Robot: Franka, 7 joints.
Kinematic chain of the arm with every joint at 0, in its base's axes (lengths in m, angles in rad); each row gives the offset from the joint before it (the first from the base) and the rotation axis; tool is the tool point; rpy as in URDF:
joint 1: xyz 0 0 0.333 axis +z
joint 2: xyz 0 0 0 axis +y
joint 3: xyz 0 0 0.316 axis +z
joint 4: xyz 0.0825 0 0 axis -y
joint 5: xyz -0.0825 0 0.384 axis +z
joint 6: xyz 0 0 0 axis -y
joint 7: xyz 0.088 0 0 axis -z
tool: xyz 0 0 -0.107 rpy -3.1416 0 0
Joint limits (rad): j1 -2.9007..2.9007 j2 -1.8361..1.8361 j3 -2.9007..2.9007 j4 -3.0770..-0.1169 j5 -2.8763..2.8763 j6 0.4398..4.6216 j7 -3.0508..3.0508
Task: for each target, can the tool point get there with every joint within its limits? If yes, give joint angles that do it. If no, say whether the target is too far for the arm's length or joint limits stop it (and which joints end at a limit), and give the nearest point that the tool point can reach.
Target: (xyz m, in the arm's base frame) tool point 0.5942 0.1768 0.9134
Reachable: yes | joints -0.0059 0.4473 0.5435 -0.6546 1.4030 2.3977 2.4274
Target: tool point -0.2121 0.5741 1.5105
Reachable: no: too far | nearest point -0.1371 0.3711 1.0942 | short by 0.469 m
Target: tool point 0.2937 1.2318 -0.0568
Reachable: no: too far | nearest point 0.1902 0.7976 0.0806 | short by 0.467 m
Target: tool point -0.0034 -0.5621 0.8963
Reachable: yes | joints -1.9163 0.7493 1.0346 -0.5619 -0.7789 3.6853 -0.5972
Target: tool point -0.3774 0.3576 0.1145
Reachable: yes | joints 0.0365 -1.4436 2.2611 -1.3862 -0.2468 0.7670 -1.5537
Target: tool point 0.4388 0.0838 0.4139
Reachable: yes | joints 1.9823 1.2176 -1.8160 -2.6455 0.0173 2.8928 2.1255
